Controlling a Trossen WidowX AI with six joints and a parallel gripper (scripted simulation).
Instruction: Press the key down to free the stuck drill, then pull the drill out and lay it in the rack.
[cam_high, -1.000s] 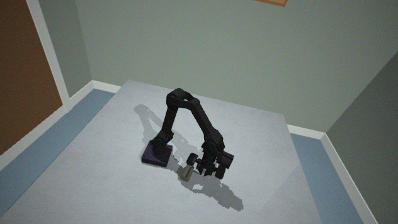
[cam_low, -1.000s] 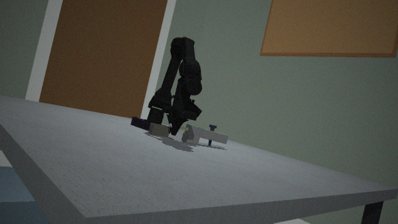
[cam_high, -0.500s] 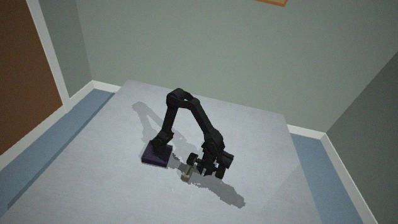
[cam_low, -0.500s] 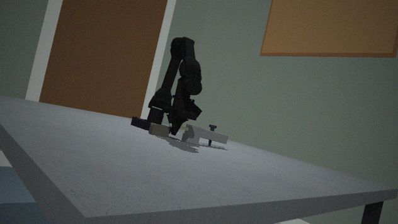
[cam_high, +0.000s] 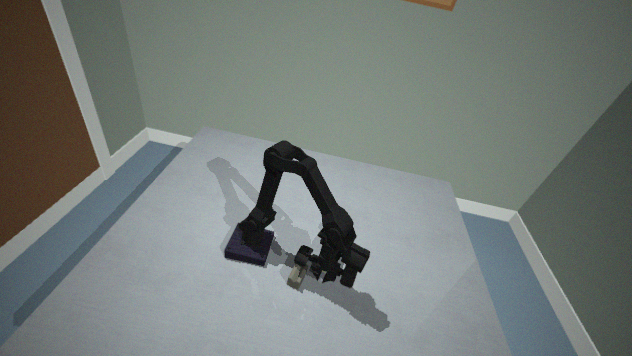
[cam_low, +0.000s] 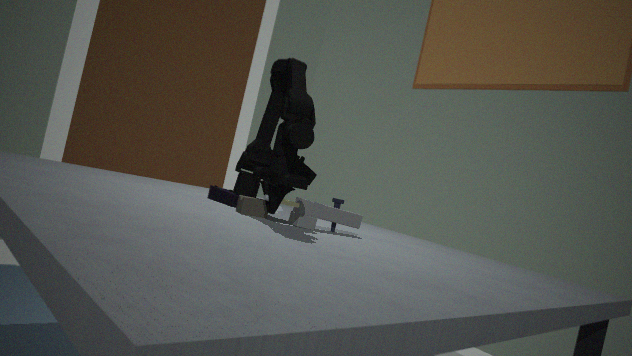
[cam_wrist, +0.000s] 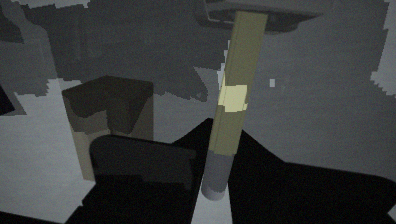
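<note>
Right now my gripper tip is 2 cm short of the drill, 4 cm to the right of it and 3 cm below it. From my gripper tip the other things lie so: grey block: 6 cm ahead, 14 cm to the left, 2 cm above; then tan rack: 7 cm behind, 2 cm to the left; then dark blue key: 7 cm ahead, 16 cm to the left, 3 cm above.
</note>
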